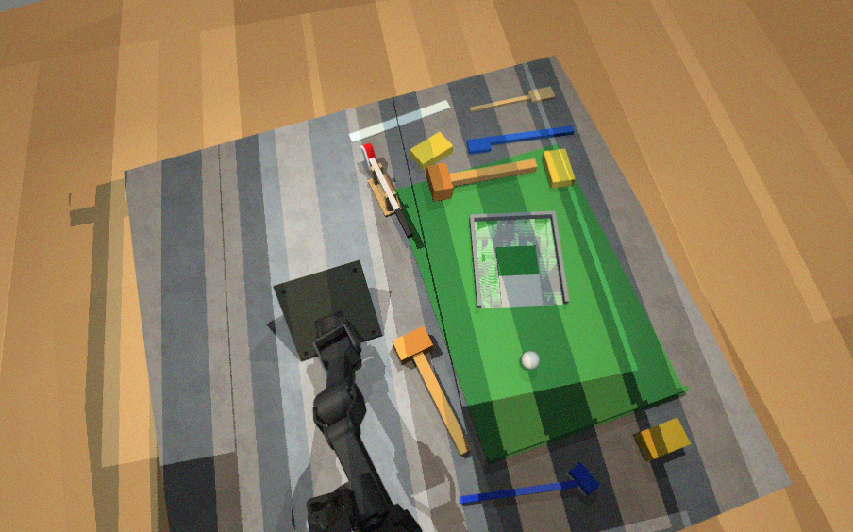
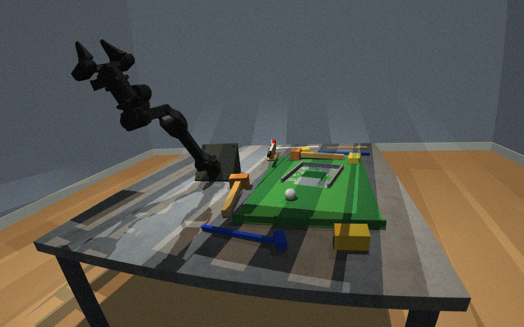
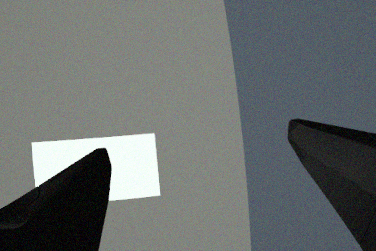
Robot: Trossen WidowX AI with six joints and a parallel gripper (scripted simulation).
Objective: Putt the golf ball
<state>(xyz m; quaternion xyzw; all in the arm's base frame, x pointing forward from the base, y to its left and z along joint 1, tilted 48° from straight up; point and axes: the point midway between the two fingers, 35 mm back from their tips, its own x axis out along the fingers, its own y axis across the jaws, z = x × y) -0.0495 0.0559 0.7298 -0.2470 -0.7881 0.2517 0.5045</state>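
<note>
Right now the red putter is 80 cm to the left of my gripper tip, 55 cm below it and 35 cm ahead of it. Also, from my gripper tip: white golf ball 58 cm below, 50 cm ahead, 26 cm to the left; green mat 61 cm below, 58 cm ahead, 44 cm to the left; blue putter 59 cm below, 38 cm ahead, 1 cm to the left.
</note>
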